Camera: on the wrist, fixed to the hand. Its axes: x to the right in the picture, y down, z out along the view.
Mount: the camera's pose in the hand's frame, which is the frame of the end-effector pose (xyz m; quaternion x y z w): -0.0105 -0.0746 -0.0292 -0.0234 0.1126 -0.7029 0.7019
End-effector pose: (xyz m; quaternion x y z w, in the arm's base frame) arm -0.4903 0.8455 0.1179 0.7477 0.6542 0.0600 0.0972
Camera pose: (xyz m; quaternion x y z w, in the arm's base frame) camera -0.5702 0.8464 0.1300 0.0559 0.9943 0.0733 0.0542
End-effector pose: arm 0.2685 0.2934 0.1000 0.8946 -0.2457 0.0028 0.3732
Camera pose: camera 0.2974 0.3623 0.0694 0.7916 0.4983 -0.1654 0.3125
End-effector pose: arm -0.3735 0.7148 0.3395 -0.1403 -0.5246 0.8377 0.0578
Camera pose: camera -0.3586 0.7705 0.3961 0.1746 -0.4799 0.5193 0.6852
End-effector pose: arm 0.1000 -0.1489 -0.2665 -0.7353 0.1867 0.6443 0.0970
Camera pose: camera 0.1554 -0.0905 -0.2591 -0.7222 -0.3899 0.3056 0.4827
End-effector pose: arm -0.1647 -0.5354 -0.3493 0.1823 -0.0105 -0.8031 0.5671
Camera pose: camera -0.2204 -0.4937 -0.3903 -0.2125 -0.2034 0.9421 0.1610
